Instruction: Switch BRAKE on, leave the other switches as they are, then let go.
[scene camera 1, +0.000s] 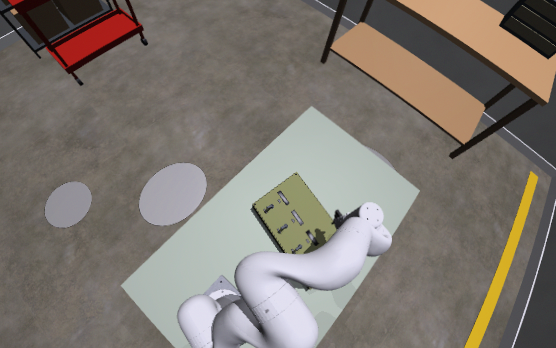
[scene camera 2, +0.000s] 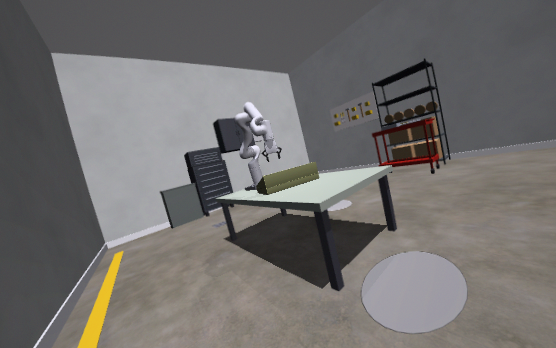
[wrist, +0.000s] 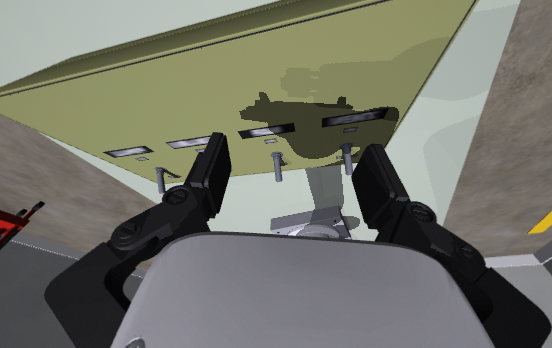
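Note:
An olive switch panel (scene camera 1: 306, 196) (scene camera 2: 290, 179) (wrist: 200, 90) lies on the table (scene camera 1: 310, 130) (scene camera 2: 345, 181). In the wrist view its dark labels are too blurred to read, so I cannot tell which switch is BRAKE. Grey toggle levers show there: a left one (wrist: 160, 181), a middle one (wrist: 278, 168) and a right one (wrist: 347, 160). The black left finger covers the place under the second label (wrist: 187, 143). My gripper (scene camera 1: 338, 217) (scene camera 2: 273, 158) (wrist: 294, 155) is open and empty, above the panel and apart from the levers. In scene camera 1 the arm hides part of the panel.
The white arm (scene camera 1: 310, 270) (scene camera 2: 253, 125) reaches over the table from its base plate (wrist: 285, 224). Away from the table stand a red cart (scene camera 1: 97, 42) (scene camera 2: 404, 162), a wooden workbench (scene camera 1: 410, 80) and a dark drawer cabinet (scene camera 2: 210, 175).

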